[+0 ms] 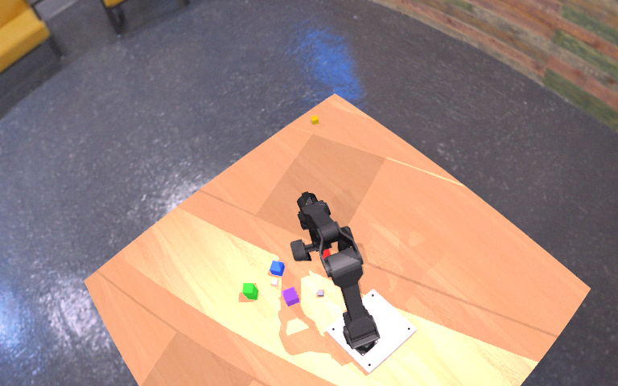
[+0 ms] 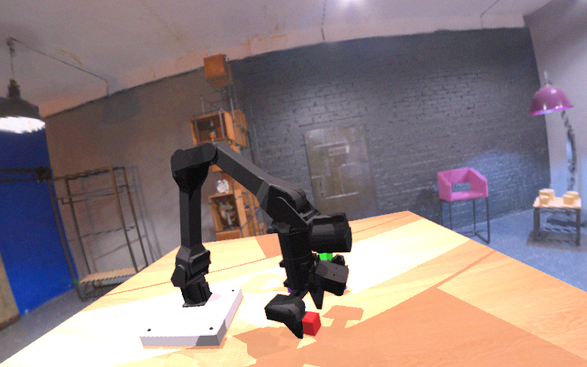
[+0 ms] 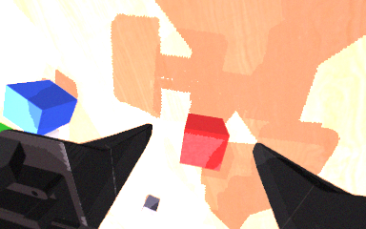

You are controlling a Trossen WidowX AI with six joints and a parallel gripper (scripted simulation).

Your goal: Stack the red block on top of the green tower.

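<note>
Right now the red block is right at my gripper tip. The rest, counted from my gripper tip: blue block (14 cm to the left, 8 cm ahead); then purple block (17 cm to the left, 3 cm behind); then small grey cube (10 cm to the left, 8 cm behind, 1 cm below).
</note>
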